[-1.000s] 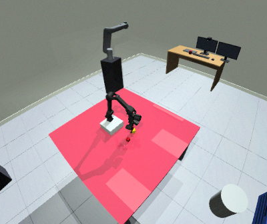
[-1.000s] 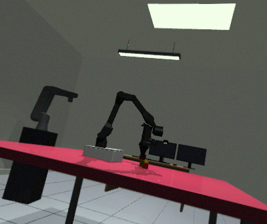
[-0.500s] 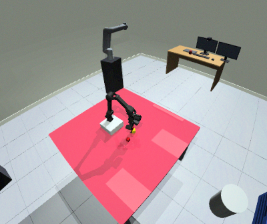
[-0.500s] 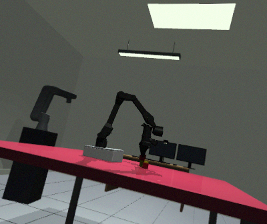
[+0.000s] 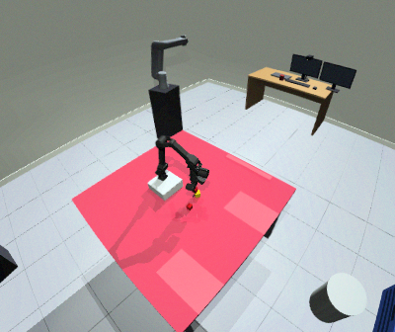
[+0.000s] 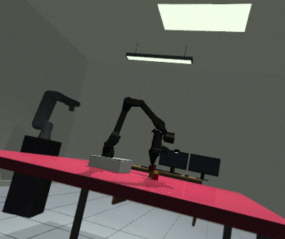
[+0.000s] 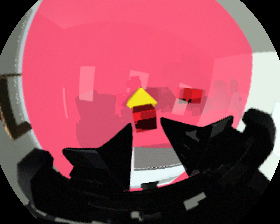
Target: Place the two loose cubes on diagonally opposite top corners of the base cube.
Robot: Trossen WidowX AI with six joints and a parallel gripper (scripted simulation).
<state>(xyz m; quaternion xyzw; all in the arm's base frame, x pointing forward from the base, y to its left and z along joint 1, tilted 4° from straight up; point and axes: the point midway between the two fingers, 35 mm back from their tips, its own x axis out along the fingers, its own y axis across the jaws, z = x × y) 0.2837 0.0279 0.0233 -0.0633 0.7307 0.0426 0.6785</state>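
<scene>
The red cube is 20 mm below my gripper tip. Round my gripper tip: yellow cube: 20 mm ahead, 60 mm below.
</scene>
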